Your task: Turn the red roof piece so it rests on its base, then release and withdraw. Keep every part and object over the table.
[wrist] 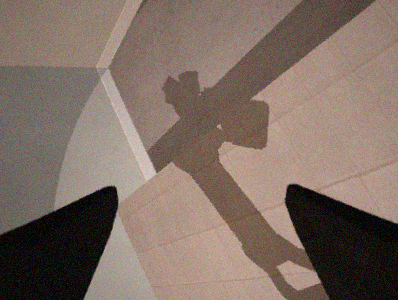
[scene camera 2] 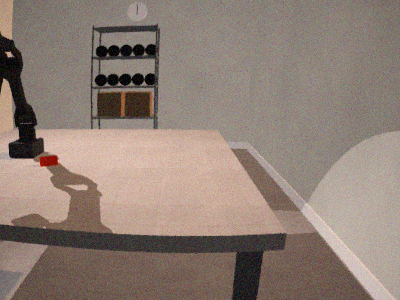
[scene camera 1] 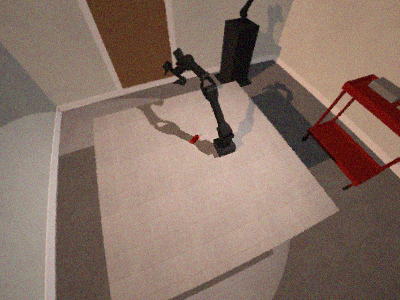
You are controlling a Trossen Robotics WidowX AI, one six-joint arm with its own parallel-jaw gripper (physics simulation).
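The red roof piece (scene camera 1: 194,139) (scene camera 2: 48,160) lies on the table (scene camera 1: 200,210) (scene camera 2: 175,175) close to the arm's base. It looks like a small red block; it is too small and grainy to tell which face it rests on. It does not show in the wrist view. My gripper (scene camera 1: 174,74) (wrist: 202,194) is open and empty, with its fingers wide apart. It hangs high above the far side of the table, well away from the red piece. The gripper is outside scene camera 2's view.
The arm's base (scene camera 1: 224,146) (scene camera 2: 26,148) stands beside the red piece. The arm's shadow falls across the table. Beyond the table are a black cabinet (scene camera 1: 239,50), a red cart (scene camera 1: 345,155) and a shelf rack (scene camera 2: 92,75).
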